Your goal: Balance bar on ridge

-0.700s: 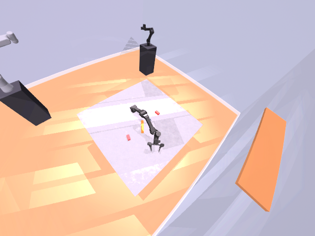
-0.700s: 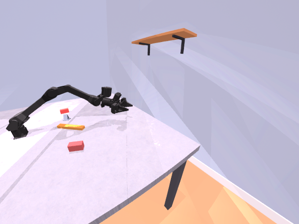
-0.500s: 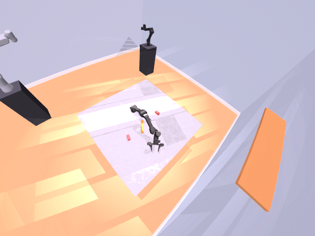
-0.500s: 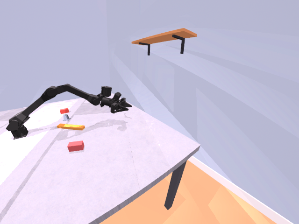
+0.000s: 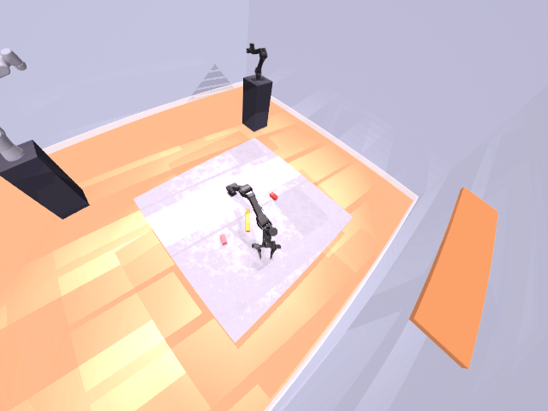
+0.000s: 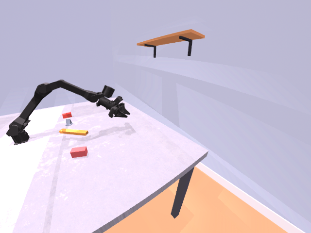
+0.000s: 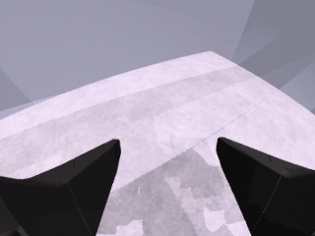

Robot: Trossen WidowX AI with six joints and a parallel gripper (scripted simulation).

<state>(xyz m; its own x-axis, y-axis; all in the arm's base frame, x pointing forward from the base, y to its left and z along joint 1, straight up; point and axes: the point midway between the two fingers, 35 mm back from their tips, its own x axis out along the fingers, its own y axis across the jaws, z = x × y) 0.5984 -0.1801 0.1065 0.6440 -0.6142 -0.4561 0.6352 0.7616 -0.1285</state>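
Now: the orange bar 33 cm behind my gripper tip, 13 cm to the left of it and 8 cm below it.
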